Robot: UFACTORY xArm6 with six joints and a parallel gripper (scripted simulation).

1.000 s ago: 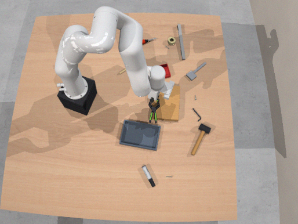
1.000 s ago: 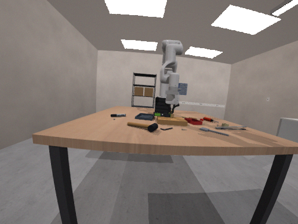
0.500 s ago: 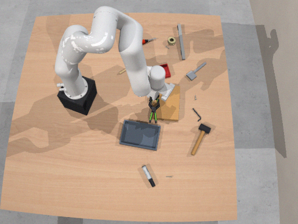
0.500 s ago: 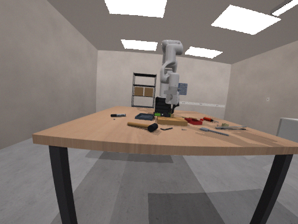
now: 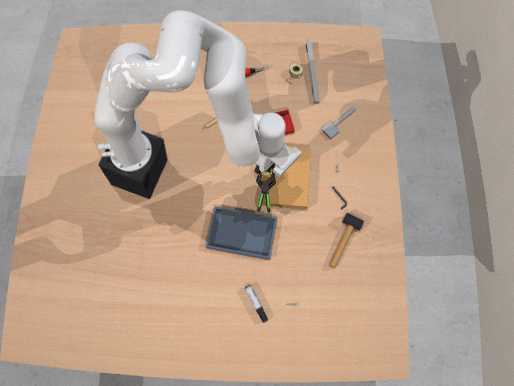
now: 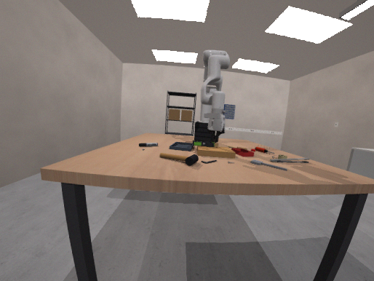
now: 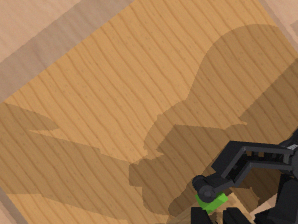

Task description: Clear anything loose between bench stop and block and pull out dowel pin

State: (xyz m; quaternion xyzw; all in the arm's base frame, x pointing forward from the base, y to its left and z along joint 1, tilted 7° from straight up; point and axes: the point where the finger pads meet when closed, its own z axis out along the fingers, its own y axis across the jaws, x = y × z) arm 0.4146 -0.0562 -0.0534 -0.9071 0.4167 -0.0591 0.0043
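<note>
The dowel pin lies 20 mm below my hand. The rest, counted from my hand: small wooden block 40 mm below; then red tray 170 mm to the left, 70 mm below, 40 mm ahead; then dark grey tray 180 mm to the right, 110 mm behind, 70 mm below.
</note>
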